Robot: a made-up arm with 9 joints. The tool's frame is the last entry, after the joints. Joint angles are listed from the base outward.
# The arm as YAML. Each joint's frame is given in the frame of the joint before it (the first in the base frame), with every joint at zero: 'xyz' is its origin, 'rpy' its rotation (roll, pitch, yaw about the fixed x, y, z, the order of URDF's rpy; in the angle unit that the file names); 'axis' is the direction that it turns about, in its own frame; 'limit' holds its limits. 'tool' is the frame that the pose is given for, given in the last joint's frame.
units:
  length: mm
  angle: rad
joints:
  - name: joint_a
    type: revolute
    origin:
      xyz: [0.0, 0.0, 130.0]
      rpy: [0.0, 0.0, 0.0]
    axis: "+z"
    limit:
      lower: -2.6
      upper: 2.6
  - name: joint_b
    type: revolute
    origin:
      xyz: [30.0, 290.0, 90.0]
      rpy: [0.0, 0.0, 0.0]
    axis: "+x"
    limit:
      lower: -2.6
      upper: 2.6
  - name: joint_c
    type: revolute
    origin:
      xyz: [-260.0, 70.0, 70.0]
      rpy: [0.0, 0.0, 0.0]
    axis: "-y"
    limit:
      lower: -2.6
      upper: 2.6
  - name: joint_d
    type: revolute
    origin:
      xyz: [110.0, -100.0, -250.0]
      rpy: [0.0, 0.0, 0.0]
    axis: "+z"
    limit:
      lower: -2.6
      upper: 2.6
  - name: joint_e
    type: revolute
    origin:
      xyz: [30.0, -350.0, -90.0]
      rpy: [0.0, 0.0, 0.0]
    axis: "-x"
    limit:
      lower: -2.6
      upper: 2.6
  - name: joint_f
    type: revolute
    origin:
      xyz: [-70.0, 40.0, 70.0]
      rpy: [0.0, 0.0, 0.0]
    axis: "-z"
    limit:
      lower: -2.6
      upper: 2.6
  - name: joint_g
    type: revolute
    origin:
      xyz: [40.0, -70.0, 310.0]
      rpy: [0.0, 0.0, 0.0]
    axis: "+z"
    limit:
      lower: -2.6
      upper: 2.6
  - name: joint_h
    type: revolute
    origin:
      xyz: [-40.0, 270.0, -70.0]
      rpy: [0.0, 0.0, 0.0]
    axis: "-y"
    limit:
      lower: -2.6
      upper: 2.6
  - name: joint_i
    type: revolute
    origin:
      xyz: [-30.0, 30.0, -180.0]
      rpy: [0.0, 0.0, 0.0]
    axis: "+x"
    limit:
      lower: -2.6
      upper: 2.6
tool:
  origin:
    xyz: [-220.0, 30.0, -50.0]
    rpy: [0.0, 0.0, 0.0]
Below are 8 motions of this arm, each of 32 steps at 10 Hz.
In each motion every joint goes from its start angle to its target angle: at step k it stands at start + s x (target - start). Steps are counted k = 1, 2, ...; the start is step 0. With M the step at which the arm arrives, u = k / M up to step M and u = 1 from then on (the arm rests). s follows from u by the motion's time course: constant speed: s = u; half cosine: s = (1 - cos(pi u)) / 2; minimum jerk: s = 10 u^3 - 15 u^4 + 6 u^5.
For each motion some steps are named. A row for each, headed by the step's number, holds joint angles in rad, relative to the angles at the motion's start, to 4 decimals.
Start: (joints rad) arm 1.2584 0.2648 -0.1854 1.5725 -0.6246 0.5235 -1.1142 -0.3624 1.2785
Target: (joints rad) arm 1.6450 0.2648 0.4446 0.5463 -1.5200 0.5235 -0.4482 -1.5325 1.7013
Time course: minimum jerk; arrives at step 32
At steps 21, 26, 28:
21: 0.2994 0.0000 0.4879 -0.7947 -0.6934 0.0000 0.5158 -0.9062 0.3274
26: 0.3677 0.0000 0.5993 -0.9762 -0.8517 0.0000 0.6335 -1.1130 0.4022
28: 0.3804 0.0000 0.6199 -1.0097 -0.8810 0.0000 0.6553 -1.1513 0.4160

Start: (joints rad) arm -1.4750 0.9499 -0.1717 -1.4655 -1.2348 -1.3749 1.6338 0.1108 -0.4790
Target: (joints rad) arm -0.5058 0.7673 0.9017 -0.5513 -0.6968 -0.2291 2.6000 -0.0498 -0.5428
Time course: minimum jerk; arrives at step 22
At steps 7, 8, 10, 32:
7: 0.1822 -0.0343 0.2017 0.1718 0.1011 0.2154 0.1816 -0.0302 -0.0120
8: 0.2488 -0.0469 0.2756 0.2347 0.1381 0.2941 0.2480 -0.0412 -0.0164
10: 0.4025 -0.0758 0.4457 0.3796 0.2234 0.4758 0.4012 -0.0667 -0.0265
32: 0.9692 -0.1826 1.0734 0.9142 0.5380 1.1458 0.9662 -0.1606 -0.0638

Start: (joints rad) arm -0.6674 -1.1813 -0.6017 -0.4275 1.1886 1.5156 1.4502 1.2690 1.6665
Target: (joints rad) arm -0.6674 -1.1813 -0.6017 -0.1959 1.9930 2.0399 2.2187 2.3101 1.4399
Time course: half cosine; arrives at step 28
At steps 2, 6, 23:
2: 0.0000 0.0000 0.0000 0.0029 0.0101 0.0066 0.0096 0.0131 -0.0028
6: 0.0000 0.0000 0.0000 0.0253 0.0877 0.0572 0.0838 0.1136 -0.0247
23: 0.0000 0.0000 0.0000 0.2139 0.7428 0.4841 0.7096 0.9613 -0.2092

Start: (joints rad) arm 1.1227 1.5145 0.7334 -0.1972 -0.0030 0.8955 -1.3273 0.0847 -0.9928
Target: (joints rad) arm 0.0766 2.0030 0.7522 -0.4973 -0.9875 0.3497 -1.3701 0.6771 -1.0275
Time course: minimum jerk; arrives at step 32
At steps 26, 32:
26: -0.9951 0.4647 0.0179 -0.2855 -0.9365 -0.5192 -0.0407 0.5635 -0.0330
32: -1.0461 0.4885 0.0188 -0.3001 -0.9845 -0.5458 -0.0428 0.5924 -0.0347

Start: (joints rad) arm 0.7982 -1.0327 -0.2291 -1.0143 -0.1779 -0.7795 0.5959 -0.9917 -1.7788
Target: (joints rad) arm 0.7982 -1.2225 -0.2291 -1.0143 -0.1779 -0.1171 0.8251 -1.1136 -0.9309
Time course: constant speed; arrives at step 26
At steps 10, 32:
10: 0.0000 -0.0730 0.0000 0.0000 0.0000 0.2548 0.0882 -0.0469 0.3261
32: 0.0000 -0.1898 0.0000 0.0000 0.0000 0.6624 0.2292 -0.1219 0.8479

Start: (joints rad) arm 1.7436 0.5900 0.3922 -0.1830 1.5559 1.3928 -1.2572 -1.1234 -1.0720
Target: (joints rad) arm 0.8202 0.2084 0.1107 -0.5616 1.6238 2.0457 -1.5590 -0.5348 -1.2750
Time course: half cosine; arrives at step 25
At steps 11, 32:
11: -0.3752 -0.1550 -0.1144 -0.1538 0.0276 0.2653 -0.1226 0.2392 -0.0825
32: -0.9234 -0.3816 -0.2815 -0.3786 0.0679 0.6529 -0.3018 0.5886 -0.2030

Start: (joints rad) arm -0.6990 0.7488 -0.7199 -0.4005 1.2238 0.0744 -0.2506 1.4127 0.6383
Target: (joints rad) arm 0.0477 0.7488 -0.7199 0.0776 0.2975 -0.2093 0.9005 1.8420 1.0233
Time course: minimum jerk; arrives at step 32
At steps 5, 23, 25, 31, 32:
5: 0.0222 0.0000 0.0000 0.0142 -0.0276 -0.0084 0.0343 0.0128 0.0115
23: 0.6428 0.0000 0.0000 0.4116 -0.7974 -0.2442 0.9909 0.3696 0.3314
25: 0.6919 0.0000 0.0000 0.4430 -0.8584 -0.2629 1.0667 0.3978 0.3568
31: 0.7465 0.0000 0.0000 0.4780 -0.9260 -0.2836 1.1508 0.4292 0.3849
32: 0.7467 0.0000 0.0000 0.4781 -0.9263 -0.2837 1.1511 0.4293 0.3850

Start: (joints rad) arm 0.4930 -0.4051 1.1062 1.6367 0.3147 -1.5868 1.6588 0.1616 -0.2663
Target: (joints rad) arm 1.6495 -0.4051 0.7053 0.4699 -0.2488 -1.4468 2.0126 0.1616 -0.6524
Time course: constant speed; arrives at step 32
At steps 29, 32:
29: 1.0481 0.0000 -0.3633 -1.0574 -0.5107 0.1269 0.3206 0.0000 -0.3499
32: 1.1565 0.0000 -0.4009 -1.1668 -0.5635 0.1400 0.3538 0.0000 -0.3861

